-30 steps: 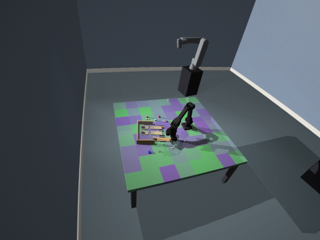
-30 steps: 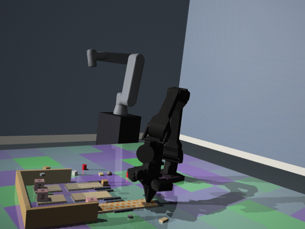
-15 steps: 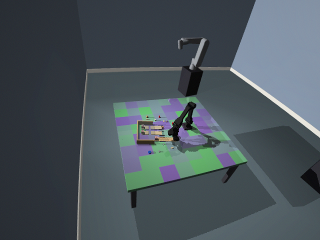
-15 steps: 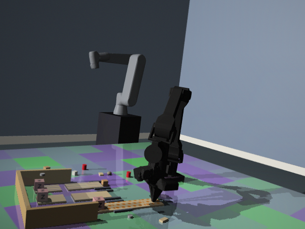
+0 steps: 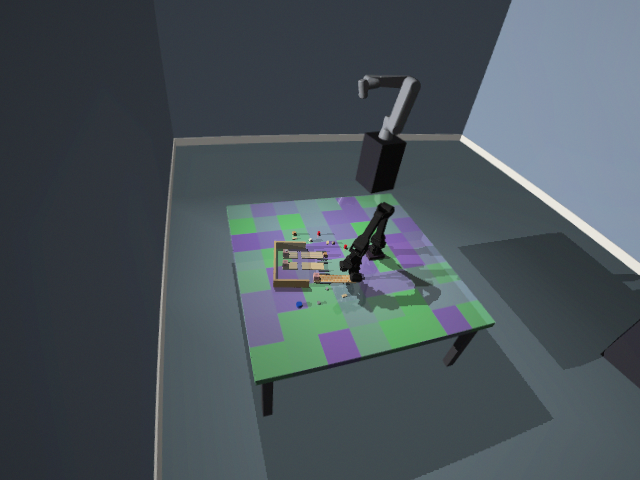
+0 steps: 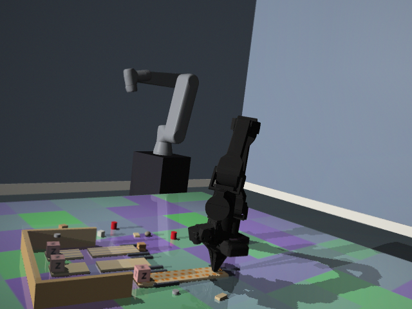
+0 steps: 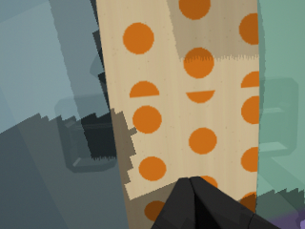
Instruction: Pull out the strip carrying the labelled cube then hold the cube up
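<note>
Right now the dotted strip is 90 mm ahead of my gripper tip and 40 mm to the right of it. Also, from my gripper tip: blue piece 350 mm ahead, 50 mm to the left.
</note>
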